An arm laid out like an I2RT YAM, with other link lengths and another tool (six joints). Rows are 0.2 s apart.
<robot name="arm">
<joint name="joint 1" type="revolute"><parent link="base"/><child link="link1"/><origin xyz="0 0 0.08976"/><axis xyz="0 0 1"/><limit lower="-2.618" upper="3.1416"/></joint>
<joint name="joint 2" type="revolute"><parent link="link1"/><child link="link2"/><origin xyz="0.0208 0.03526 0.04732"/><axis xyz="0 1 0"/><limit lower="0" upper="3.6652"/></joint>
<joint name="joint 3" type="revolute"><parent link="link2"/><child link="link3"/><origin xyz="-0.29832 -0.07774 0"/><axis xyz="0 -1 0"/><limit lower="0" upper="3.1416"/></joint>
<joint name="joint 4" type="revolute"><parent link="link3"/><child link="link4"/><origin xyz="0.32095 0.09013 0.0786"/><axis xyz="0 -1 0"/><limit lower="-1.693" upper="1.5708"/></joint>
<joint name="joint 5" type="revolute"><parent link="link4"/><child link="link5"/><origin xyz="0.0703 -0.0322 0.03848"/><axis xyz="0 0 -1"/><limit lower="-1.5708" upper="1.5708"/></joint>
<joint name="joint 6" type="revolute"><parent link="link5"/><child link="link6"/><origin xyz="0.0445 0 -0.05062"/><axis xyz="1 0 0"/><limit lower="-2.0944" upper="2.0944"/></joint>
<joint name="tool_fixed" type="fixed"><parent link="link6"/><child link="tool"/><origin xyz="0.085 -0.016 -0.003" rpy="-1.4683 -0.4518 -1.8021"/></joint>
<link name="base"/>
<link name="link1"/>
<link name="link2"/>
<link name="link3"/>
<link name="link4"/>
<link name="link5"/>
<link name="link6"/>
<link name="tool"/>
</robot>
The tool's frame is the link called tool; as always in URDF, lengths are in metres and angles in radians.
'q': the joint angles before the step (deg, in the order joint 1, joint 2, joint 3, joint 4, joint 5, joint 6). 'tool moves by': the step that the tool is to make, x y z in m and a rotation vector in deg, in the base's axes. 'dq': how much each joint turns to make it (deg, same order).
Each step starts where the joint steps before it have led.
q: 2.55 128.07 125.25 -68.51 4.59 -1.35
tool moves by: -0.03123 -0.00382 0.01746 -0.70 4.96 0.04
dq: -0.16 -2.88 -0.78 -7.06 0.41 -0.33
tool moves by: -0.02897 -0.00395 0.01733 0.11 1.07 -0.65
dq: -0.32 -5.61 -5.19 -1.51 -0.07 0.35
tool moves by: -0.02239 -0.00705 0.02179 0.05 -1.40 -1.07
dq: -0.70 -5.36 -3.86 -0.13 0.08 0.36
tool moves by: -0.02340 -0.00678 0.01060 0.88 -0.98 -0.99
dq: -0.98 -5.51 -5.53 1.00 -0.84 0.23
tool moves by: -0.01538 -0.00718 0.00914 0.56 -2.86 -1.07
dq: -1.04 -4.97 -4.96 2.83 -0.53 0.19
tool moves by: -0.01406 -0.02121 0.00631 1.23 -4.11 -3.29
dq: -3.12 -5.27 -5.66 4.42 -1.25 0.63
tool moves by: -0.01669 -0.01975 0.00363 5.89 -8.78 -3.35
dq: -4.82 -8.37 -9.87 9.63 -6.75 1.66
